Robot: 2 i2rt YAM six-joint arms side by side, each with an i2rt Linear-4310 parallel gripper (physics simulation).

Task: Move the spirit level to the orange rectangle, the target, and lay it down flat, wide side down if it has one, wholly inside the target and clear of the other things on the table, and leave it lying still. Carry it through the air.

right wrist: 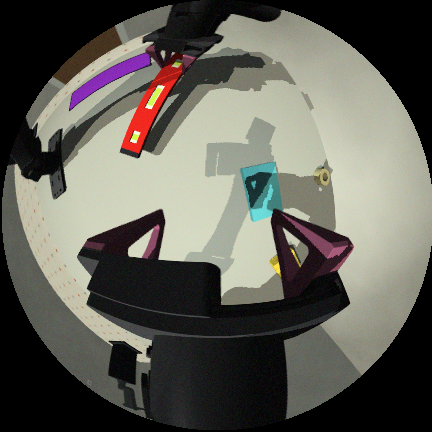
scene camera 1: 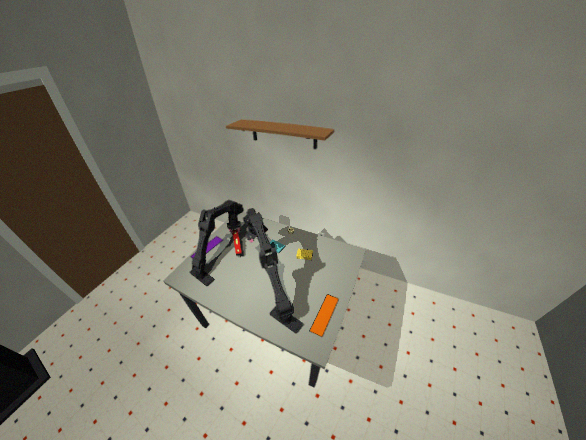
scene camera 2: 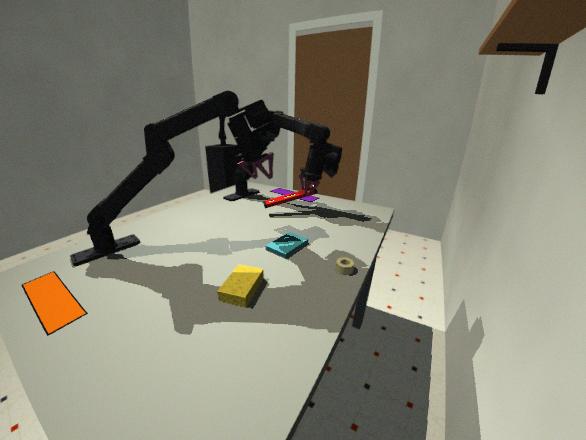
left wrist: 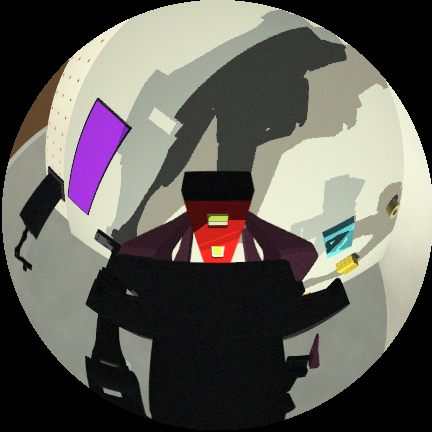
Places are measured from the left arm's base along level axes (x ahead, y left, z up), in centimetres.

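Pixels of known places: left gripper, fingertip midpoint: point(right wrist: 173, 69) point(scene camera 1: 235, 235) point(scene camera 2: 305, 194) point(left wrist: 217, 214); right gripper, fingertip midpoint: point(right wrist: 217, 214) point(scene camera 2: 263, 178); left arm's base, origin of the base link: point(right wrist: 55, 162) point(scene camera 1: 201, 276) point(scene camera 2: 242, 195); right arm's base, origin of the base link: point(scene camera 1: 285, 319) point(scene camera 2: 106, 250).
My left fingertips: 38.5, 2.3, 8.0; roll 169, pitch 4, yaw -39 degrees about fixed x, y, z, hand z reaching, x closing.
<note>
Ahead of a thing's pixels: the offset from my left fingertips to its top centre, as dx, dy, dz. "spot": to the spot under its first point.
The red spirit level point(scene camera 1: 237, 243) point(scene camera 2: 287, 198) point(left wrist: 218, 235) point(right wrist: 149, 111) with yellow-green vials hangs in the air above the table. My left gripper point(scene camera 2: 310, 190) point(right wrist: 173, 69) is shut on it near one end, and its long free part sticks out from the fingers. My right gripper point(right wrist: 217, 214) point(scene camera 2: 256, 165) is open and empty, in the air over the table, apart from the level. The orange rectangle {spot: -16.2, -86.3, -7.8} point(scene camera 1: 324, 315) point(scene camera 2: 54, 302) lies on the table beside the right arm's base, at the right in scene camera 1 and at the left in scene camera 2.
A yellow sponge {+17.4, -51.6, -5.0} point(scene camera 1: 305, 254) point(scene camera 2: 241, 285) point(left wrist: 347, 264), a teal box {+12.9, -28.4, -6.5} point(scene camera 2: 287, 245) point(left wrist: 339, 237) point(right wrist: 262, 191) and a tape roll {+33.3, -28.6, -5.5} point(scene camera 2: 345, 266) point(right wrist: 323, 176) lie on the table. A purple rectangle {spot: -11.7, +13.4, -7.8} point(scene camera 1: 215, 244) point(left wrist: 97, 157) point(right wrist: 110, 80) lies near the left arm. A wooden shelf point(scene camera 1: 280, 129) is on the wall.
</note>
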